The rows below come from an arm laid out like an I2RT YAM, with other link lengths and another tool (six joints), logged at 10 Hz.
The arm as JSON. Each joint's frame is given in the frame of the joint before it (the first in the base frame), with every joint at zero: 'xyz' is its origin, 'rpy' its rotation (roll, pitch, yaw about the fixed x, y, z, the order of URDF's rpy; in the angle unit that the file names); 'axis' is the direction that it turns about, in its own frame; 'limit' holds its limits. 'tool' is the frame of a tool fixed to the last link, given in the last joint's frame.
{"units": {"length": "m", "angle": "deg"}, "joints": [
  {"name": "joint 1", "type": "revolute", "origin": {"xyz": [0.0, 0.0, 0.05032], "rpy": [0.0, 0.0, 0.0]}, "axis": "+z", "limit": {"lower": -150.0, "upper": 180.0}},
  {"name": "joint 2", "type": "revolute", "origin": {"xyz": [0.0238, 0.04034, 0.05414], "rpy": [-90.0, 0.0, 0.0]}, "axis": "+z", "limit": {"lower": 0.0, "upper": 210.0}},
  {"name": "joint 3", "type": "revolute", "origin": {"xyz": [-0.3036, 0.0, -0.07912], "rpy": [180.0, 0.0, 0.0]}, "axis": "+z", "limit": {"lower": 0.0, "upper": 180.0}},
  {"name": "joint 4", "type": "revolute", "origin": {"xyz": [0.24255, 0.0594, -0.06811], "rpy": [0.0, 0.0, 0.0]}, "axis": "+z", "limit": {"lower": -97.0, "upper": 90.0}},
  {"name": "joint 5", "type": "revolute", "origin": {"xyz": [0.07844, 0.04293, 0.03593], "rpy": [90.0, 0.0, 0.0]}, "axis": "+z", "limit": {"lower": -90.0, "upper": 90.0}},
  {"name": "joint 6", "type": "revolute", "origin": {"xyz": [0.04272, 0.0, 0.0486], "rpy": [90.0, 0.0, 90.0]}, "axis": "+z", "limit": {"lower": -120.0, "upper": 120.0}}
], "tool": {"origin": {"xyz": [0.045, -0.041, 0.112], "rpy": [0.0, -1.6, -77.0]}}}
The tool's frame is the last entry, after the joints.
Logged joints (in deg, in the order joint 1, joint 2, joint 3, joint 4, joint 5, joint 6), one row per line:
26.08, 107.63, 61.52, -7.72, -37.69, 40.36
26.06, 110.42, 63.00, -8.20, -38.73, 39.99
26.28, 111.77, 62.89, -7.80, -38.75, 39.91
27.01, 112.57, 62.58, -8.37, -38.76, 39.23
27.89, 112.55, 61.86, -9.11, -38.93, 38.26
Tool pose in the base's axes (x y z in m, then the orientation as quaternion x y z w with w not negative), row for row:
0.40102, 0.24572, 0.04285, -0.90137, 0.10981, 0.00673, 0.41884
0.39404, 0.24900, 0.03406, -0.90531, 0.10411, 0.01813, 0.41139
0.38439, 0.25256, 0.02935, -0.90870, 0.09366, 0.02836, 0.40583
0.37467, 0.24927, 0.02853, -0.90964, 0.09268, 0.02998, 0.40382
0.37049, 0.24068, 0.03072, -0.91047, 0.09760, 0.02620, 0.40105
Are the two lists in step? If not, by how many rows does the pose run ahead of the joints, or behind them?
The pose runs 2 rows ahead of the joints: the pose in row i belongs to the joints in row i + 2.
